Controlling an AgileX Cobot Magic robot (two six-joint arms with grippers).
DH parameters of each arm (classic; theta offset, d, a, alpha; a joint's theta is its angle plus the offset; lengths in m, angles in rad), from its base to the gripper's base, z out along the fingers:
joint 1: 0 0.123 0 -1.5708
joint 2: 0.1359 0 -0.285 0
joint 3: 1.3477 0 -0.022 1.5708
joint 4: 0 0.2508 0 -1.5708
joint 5: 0 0 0.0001 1.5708
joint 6: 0 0.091 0 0
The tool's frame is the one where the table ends.
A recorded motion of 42 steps. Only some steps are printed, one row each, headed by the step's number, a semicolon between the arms.
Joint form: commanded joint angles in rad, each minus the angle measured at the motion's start. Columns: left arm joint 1, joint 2, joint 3, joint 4, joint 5, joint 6; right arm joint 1, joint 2, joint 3, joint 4, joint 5, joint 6.
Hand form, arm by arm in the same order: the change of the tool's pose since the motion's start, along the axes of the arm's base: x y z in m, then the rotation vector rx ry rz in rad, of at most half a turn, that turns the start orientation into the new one. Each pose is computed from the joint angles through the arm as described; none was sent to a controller.
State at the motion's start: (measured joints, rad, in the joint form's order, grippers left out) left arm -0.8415 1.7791 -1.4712 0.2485 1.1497 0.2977; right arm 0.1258 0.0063 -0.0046 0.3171 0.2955 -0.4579
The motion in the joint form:
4: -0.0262 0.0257 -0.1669 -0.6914 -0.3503 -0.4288; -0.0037 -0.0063 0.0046 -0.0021 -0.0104 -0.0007
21: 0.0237 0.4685 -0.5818 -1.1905 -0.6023 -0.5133; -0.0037 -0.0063 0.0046 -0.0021 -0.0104 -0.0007
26: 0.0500 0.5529 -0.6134 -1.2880 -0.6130 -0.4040; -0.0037 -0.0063 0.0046 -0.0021 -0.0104 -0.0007
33: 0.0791 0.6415 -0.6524 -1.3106 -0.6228 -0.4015; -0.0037 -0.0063 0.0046 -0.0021 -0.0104 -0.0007
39: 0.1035 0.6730 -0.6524 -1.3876 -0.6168 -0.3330; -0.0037 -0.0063 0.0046 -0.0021 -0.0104 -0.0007
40: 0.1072 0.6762 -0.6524 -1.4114 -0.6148 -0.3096; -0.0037 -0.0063 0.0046 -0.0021 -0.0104 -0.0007
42: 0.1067 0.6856 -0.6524 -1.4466 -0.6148 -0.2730; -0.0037 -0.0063 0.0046 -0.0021 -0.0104 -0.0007
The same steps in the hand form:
4: -0.0121 -0.0754 0.0557 -0.8966 0.3480 0.5130; 0.0000 -0.0005 -0.0003 -0.0010 -0.0119 -0.0070
21: 0.0784 -0.1570 0.0067 -1.3296 0.6372 0.8802; 0.0000 -0.0005 -0.0003 -0.0010 -0.0119 -0.0070
26: 0.0980 -0.1595 -0.0244 -1.3344 0.6402 0.8866; 0.0000 -0.0005 -0.0003 -0.0010 -0.0119 -0.0070
33: 0.1191 -0.1575 -0.0597 -1.3193 0.6402 0.9547; 0.0000 -0.0005 -0.0003 -0.0010 -0.0119 -0.0070
39: 0.1300 -0.1517 -0.0744 -1.3279 0.6565 0.9707; 0.0000 -0.0005 -0.0003 -0.0010 -0.0119 -0.0070
40: 0.1314 -0.1509 -0.0753 -1.3351 0.6612 0.9662; 0.0000 -0.0005 -0.0003 -0.0010 -0.0119 -0.0070
42: 0.1315 -0.1523 -0.0791 -1.3413 0.6686 0.9574; 0.0000 -0.0005 -0.0003 -0.0010 -0.0119 -0.0070

